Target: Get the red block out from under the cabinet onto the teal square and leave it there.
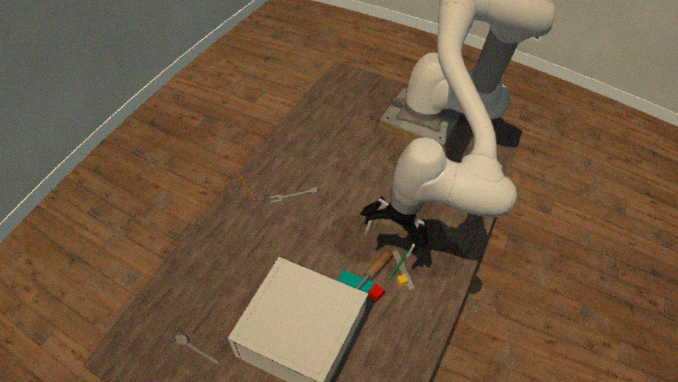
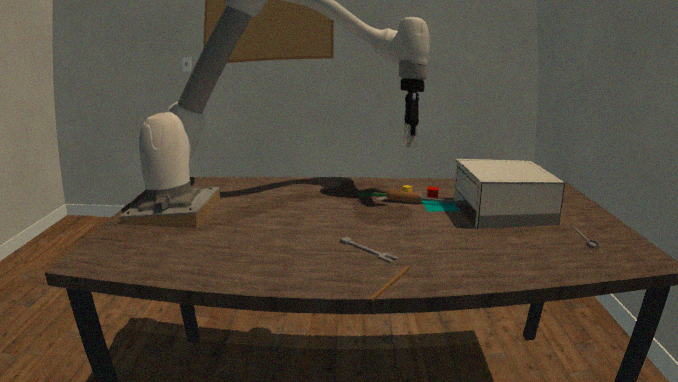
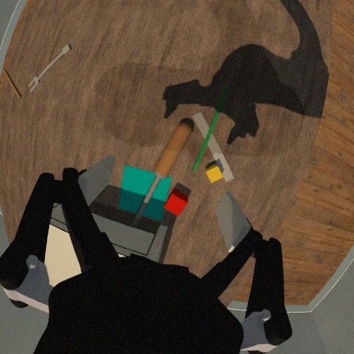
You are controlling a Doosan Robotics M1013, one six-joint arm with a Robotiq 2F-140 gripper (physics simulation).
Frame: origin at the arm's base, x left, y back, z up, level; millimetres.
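Seen in the pictures: gripper, fingertip midpoint: (image 1: 388, 242) (image 2: 409, 146); arm's base at its link origin: (image 1: 421, 113) (image 2: 170, 201).
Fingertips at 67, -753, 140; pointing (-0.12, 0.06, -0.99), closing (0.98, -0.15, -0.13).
Offsets run from my fingertips to a thing's top centre, as dx, dy, dz. "spot": to the spot under its first point.
The red block {+5, -86, -140} (image 1: 376, 292) (image 2: 432, 192) (image 3: 176, 202) rests on the table near the cabinet's corner, outside the cabinet. It is right beside one edge of the teal square {spot: -88, -52, -174} (image 1: 350, 277) (image 2: 440, 206) (image 3: 135, 179); whether it touches that edge is hard to tell. A tool with a wooden handle (image 1: 380, 264) (image 2: 406, 196) (image 3: 172, 150) lies with its metal shaft across the square. The white cabinet {-153, -294, -39} (image 1: 300, 320) (image 2: 520, 200) (image 3: 125, 235) stands at the square's far edge. My gripper (image 1: 395, 245) (image 2: 410, 141) (image 3: 167, 185) is open and empty, high above the table.
A yellow block {+68, -12, -149} (image 1: 402, 280) (image 2: 407, 188) (image 3: 214, 173), a grey strip {spot: +97, -13, -173} (image 1: 410, 285) (image 3: 206, 128) and a green stick {+46, +69, -165} (image 1: 401, 262) (image 3: 210, 130) lie near the handle. A wrench {-385, +185, -166} (image 1: 295, 194) (image 2: 367, 250) and an orange stick {-566, +163, -167} (image 1: 247, 186) (image 2: 391, 283) lie farther off.
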